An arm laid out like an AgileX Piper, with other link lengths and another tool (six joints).
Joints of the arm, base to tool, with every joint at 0 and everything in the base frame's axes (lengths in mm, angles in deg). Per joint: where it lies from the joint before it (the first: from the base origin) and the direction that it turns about. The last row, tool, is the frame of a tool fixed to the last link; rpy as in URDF.
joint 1: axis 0 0 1 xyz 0 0 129.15
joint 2: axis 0 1 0 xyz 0 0 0
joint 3: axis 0 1 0 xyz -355.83 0 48.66
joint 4: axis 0.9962 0 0.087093 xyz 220.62 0 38.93
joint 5: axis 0 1 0 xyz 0 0 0
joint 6: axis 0.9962 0 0.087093 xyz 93.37 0 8.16
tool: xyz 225.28 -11 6.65 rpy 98.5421 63.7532 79.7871
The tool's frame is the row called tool.
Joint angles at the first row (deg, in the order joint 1, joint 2, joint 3, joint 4, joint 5, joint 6):
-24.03 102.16 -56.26 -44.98 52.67 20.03
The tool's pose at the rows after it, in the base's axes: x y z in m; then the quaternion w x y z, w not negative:
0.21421, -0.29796, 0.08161, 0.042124, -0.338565, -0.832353, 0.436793
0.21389, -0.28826, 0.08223, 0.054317, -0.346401, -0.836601, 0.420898
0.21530, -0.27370, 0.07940, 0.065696, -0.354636, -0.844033, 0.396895
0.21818, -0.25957, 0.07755, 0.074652, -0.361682, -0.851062, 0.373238
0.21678, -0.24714, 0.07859, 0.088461, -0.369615, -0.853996, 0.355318
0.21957, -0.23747, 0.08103, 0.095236, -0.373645, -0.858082, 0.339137
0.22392, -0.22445, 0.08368, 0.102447, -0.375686, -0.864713, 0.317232
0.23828, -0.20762, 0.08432, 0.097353, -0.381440, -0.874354, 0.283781
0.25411, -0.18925, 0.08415, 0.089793, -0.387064, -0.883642, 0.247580
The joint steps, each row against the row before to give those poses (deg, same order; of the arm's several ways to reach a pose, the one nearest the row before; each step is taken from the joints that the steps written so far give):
0.00 0.00 -1.95 3.14 2.28 -2.26
0.00 0.00 -2.05 3.72 2.23 -2.53
0.00 0.00 -1.72 4.42 1.72 -2.57
0.00 0.01 -1.68 4.06 1.66 -2.28
0.00 -0.01 -1.68 3.20 2.56 -1.47
0.00 0.00 -1.87 2.67 2.07 -1.59
0.00 0.00 -2.18 3.35 2.37 -2.09
0.00 0.00 -2.27 4.50 1.04 -2.04
0.00 0.00 -1.73 4.68 0.40 -1.76

